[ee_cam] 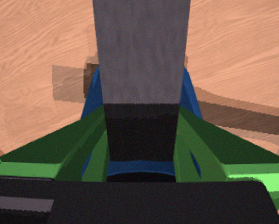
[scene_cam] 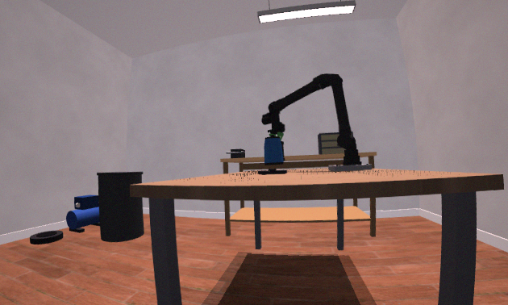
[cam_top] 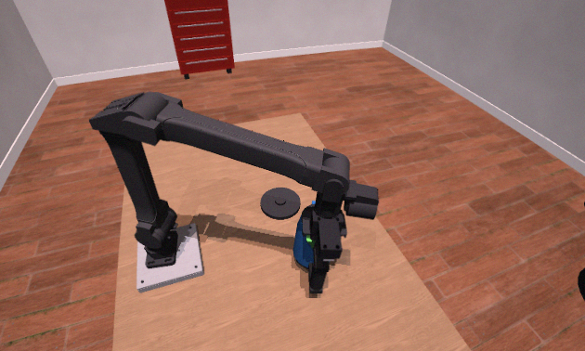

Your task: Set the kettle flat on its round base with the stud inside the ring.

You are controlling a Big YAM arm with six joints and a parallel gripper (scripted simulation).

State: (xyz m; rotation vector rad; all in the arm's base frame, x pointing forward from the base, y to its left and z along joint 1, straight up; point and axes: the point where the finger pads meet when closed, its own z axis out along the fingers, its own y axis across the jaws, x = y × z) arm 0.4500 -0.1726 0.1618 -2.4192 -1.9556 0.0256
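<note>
Now: the blue kettle 1 cm ahead of my hand, 3 cm to the left of it and 5 cm below it. Round my hand: round dark base (4 cm behind, 32 cm to the left, 18 cm below).
</note>
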